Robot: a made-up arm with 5 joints.
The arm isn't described. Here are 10 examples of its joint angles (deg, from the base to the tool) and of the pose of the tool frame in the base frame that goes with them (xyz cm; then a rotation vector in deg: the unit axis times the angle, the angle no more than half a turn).
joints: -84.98 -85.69 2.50 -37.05 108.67
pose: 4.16 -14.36 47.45 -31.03 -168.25 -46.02
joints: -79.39 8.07 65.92 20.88 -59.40
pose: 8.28 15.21 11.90 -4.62 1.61 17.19
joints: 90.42 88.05 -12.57 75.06 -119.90
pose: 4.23 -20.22 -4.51 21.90 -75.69 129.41
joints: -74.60 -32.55 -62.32 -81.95 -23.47
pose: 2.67 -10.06 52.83 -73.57 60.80 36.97
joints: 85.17 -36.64 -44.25 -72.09 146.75
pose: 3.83 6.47 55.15 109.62 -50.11 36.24
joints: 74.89 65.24 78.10 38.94 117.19
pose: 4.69 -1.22 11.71 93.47 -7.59 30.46
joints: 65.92 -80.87 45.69 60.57 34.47
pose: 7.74 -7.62 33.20 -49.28 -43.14 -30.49
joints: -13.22 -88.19 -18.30 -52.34 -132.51
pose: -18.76 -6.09 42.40 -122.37 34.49 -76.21
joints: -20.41 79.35 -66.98 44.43 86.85
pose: 44.74 14.27 9.12 -20.12 -32.42 101.17
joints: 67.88 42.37 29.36 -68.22 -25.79
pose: 16.34 -29.52 12.10 -32.13 -89.98 -75.77
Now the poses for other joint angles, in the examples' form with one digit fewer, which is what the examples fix.
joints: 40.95 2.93 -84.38 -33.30 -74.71
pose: 10.9 -5.9 58.9 -51.6 156.2 -31.0
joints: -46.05 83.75 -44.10 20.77 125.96
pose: 32.0 27.4 0.2 -27.1 -34.0 163.9
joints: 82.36 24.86 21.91 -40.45 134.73
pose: 8.9 -34.0 19.7 -82.1 25.3 40.2
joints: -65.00 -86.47 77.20 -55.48 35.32
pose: 8.5 6.5 33.8 45.1 -154.7 27.1
